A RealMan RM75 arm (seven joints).
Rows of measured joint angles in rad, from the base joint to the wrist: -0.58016, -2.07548, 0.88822, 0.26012, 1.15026, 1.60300, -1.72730; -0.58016, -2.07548, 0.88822, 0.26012, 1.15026, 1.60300, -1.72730; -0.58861, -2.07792, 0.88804, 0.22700, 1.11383, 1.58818, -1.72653; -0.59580, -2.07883, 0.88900, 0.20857, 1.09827, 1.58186, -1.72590; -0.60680, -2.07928, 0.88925, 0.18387, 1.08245, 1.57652, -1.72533; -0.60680, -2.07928, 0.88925, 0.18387, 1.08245, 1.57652, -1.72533; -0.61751, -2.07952, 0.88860, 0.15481, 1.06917, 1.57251, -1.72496; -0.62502, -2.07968, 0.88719, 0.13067, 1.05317, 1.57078, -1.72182; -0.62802, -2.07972, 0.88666, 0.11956, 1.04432, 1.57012, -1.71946; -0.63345, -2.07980, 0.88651, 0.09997, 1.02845, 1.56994, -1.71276; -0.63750, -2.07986, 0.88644, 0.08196, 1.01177, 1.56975, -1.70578; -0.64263, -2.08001, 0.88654, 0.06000, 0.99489, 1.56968, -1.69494; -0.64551, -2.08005, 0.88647, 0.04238, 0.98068, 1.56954, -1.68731; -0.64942, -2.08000, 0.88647, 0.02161, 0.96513, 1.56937, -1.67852; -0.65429, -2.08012, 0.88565, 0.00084, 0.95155, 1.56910, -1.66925; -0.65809, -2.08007, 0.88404, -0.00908, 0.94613, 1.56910, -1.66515; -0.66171, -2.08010, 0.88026, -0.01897, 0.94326, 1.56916, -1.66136
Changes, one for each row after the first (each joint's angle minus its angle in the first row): 0.00000, 0.00000, 0.00000, 0.00000, 0.00000, 0.00000, 0.00000; -0.00845, -0.00244, -0.00018, -0.03312, -0.03643, -0.01482, 0.00077; -0.01564, -0.00335, 0.00078, -0.05155, -0.05199, -0.02114, 0.00140; -0.02664, -0.00380, 0.00103, -0.07625, -0.06781, -0.02648, 0.00197; -0.02664, -0.00380, 0.00103, -0.07625, -0.06781, -0.02648, 0.00197; -0.03735, -0.00404, 0.00038, -0.10531, -0.08109, -0.03049, 0.00234; -0.04486, -0.00420, -0.00103, -0.12945, -0.09709, -0.03222, 0.00548; -0.04786, -0.00424, -0.00156, -0.14056, -0.10594, -0.03288, 0.00784; -0.05329, -0.00432, -0.00171, -0.16015, -0.12181, -0.03306, 0.01454; -0.05734, -0.00438, -0.00178, -0.17816, -0.13849, -0.03325, 0.02152; -0.06247, -0.00453, -0.00168, -0.20012, -0.15537, -0.03332, 0.03236; -0.06535, -0.00457, -0.00175, -0.21774, -0.16958, -0.03346, 0.03999; -0.06926, -0.00452, -0.00175, -0.23851, -0.18513, -0.03363, 0.04878; -0.07413, -0.00464, -0.00257, -0.25928, -0.19871, -0.03390, 0.05805; -0.07793, -0.00459, -0.00418, -0.26920, -0.20413, -0.03390, 0.06215; -0.08155, -0.00462, -0.00796, -0.27909, -0.20700, -0.03384, 0.06594
